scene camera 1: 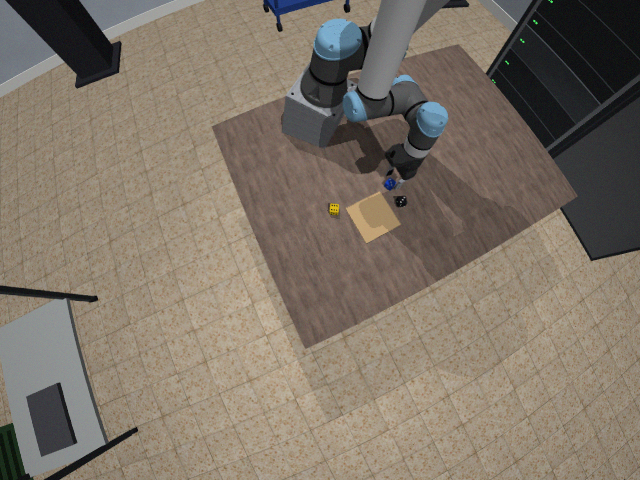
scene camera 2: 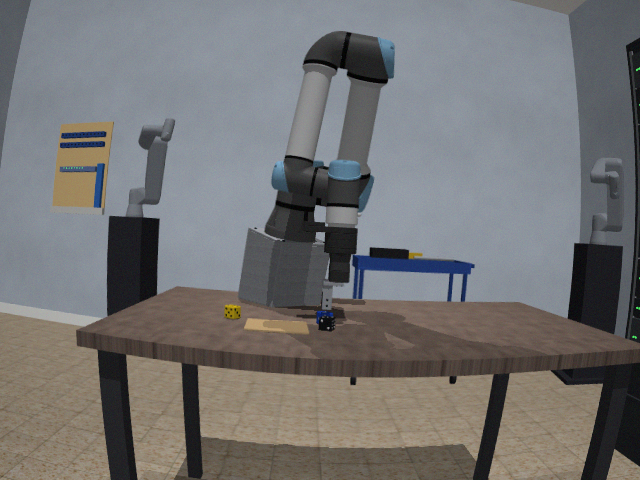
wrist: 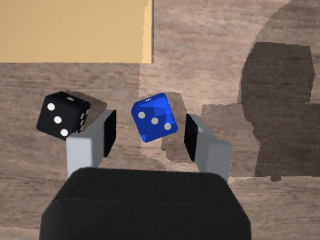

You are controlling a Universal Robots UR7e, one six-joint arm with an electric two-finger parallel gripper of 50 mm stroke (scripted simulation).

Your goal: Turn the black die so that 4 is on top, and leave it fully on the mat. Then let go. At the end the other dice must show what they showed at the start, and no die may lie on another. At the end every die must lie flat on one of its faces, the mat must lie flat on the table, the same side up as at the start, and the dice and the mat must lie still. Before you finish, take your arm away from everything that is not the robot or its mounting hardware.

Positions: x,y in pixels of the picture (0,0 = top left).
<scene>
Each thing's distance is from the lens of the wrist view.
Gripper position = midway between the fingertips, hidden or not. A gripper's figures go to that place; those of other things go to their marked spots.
my gripper (wrist: 150,126): 0.17 m
blue die (wrist: 153,116): 0.18 m
black die (wrist: 62,114): 0.19 m
</scene>
